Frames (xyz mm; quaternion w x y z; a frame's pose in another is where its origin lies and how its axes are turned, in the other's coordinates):
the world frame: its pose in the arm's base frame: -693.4 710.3 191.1 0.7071 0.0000 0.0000 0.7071
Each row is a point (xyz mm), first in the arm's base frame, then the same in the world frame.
Working: the arm's base frame: its pose in the world frame: -710.3 -693.4 -191.1 0.7071 0.0000 0.0000 -0.7071

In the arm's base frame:
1: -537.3 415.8 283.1
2: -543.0 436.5 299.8
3: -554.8 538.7 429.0
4: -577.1 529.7 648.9
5: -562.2 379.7 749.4
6: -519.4 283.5 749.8
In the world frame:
1: -294.5 -156.1 92.0
2: -273.8 -150.4 108.7
3: -171.6 -138.6 237.9
4: -180.6 -116.3 457.8
5: -330.6 -131.2 558.3
6: -426.8 -174.0 558.7

